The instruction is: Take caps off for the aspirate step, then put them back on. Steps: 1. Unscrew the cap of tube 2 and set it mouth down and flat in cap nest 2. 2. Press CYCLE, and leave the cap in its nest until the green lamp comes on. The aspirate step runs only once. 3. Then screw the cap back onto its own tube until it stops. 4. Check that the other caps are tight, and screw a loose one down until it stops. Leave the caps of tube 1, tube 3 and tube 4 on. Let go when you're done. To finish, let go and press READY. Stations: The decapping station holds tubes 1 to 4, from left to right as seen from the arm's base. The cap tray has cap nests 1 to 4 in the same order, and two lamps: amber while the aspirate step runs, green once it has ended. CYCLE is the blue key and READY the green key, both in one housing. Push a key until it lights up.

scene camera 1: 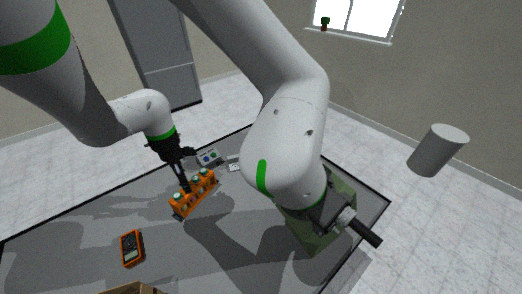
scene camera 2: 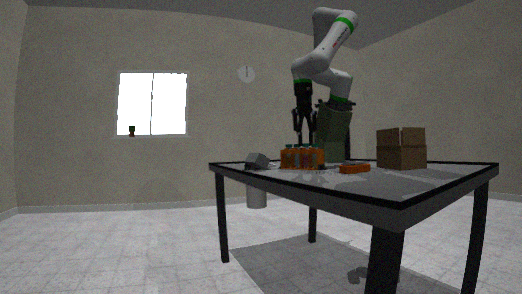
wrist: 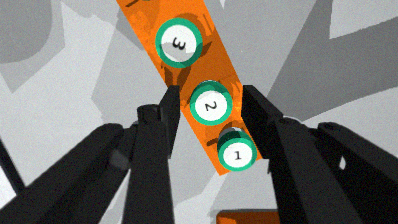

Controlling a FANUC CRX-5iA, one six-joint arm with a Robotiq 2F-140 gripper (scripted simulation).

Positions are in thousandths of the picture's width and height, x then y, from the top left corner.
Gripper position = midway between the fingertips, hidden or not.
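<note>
I can see my gripper (scene camera 2: 585,495), and the wrist view shows the gripper as well (wrist: 529,449). There is also a cardboard box (scene camera 2: 790,522), though in the wrist view the box is out of frame.
</note>
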